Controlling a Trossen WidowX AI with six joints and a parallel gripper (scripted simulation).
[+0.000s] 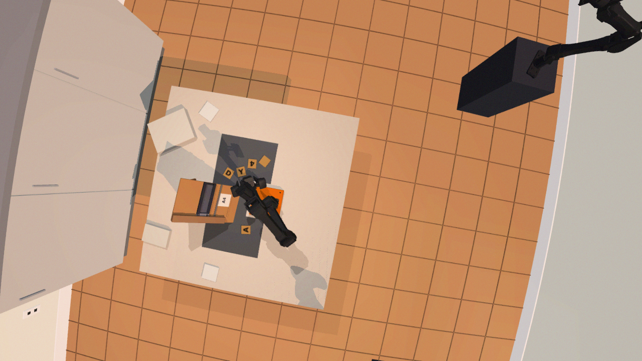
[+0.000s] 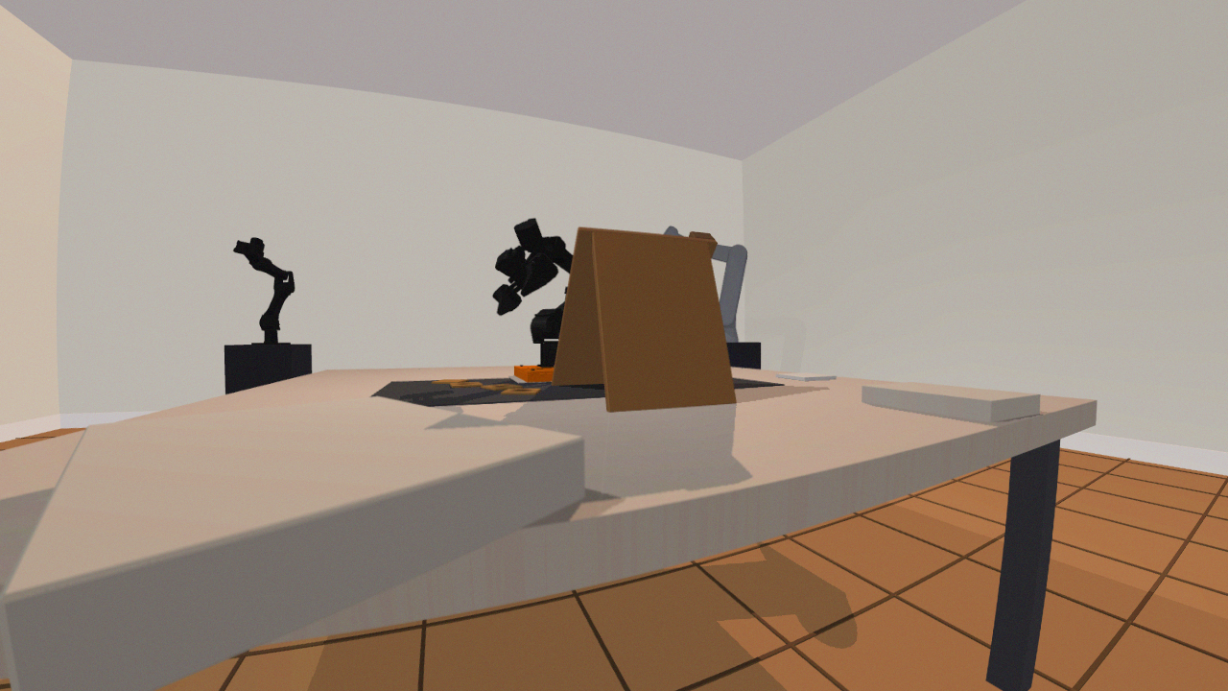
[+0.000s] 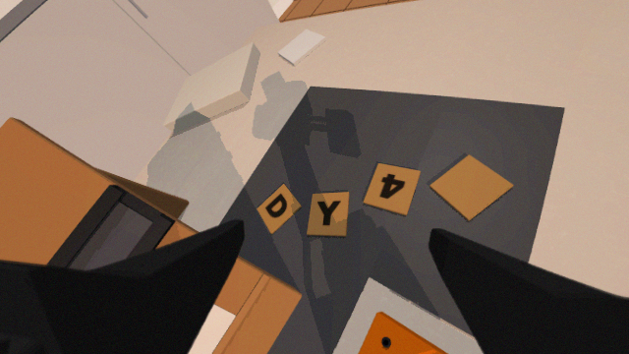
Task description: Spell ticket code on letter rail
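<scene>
Right now my gripper tip is 14 cm short of the white ticket, 17 cm to the right of it and 10 cm above it. The rest, counted from my gripper tip: tile marked d (18 cm ahead, 17 cm below); then tile marked y (10 cm ahead, 3 cm to the right, 17 cm below); then blank tile (4 cm behind, 13 cm to the right, 17 cm below).
</scene>
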